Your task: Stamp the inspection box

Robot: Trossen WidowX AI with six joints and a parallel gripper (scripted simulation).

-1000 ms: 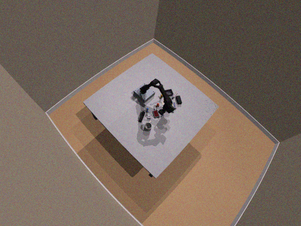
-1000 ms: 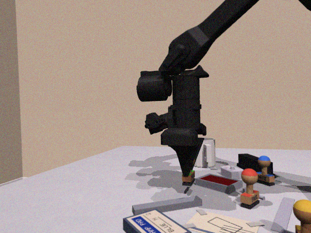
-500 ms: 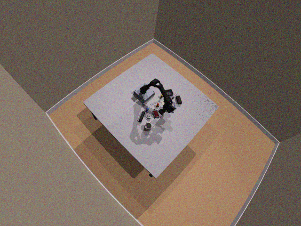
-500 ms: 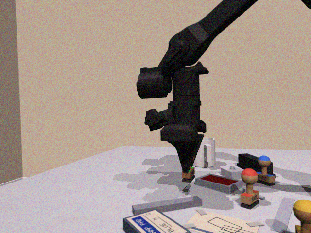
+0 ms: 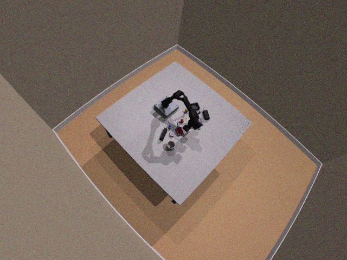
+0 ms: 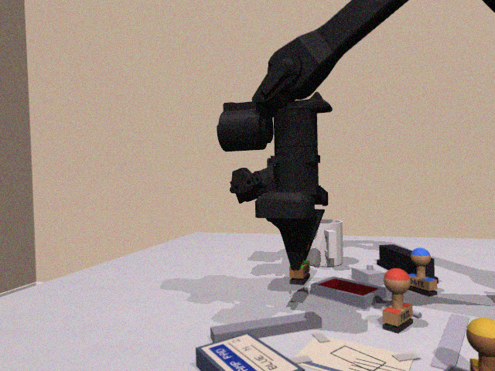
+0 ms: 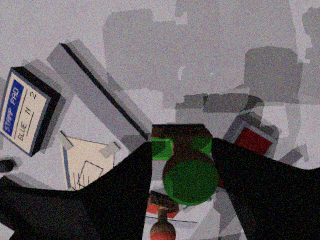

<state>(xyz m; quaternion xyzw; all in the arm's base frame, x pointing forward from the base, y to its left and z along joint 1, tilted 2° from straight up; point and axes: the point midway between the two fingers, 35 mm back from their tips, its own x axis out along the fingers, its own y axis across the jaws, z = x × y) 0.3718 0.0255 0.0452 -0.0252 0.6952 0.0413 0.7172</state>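
The ink pad is 5 cm behind my gripper tip, 8 cm to the right of it and 6 cm below it. The rest, counted from my gripper tip: grey bar: 2 cm ahead, 8 cm to the left, 6 cm below; green-knobbed stamp: right at my gripper tip; red-knobbed stamp: 12 cm behind, 1 cm to the left, 4 cm below.
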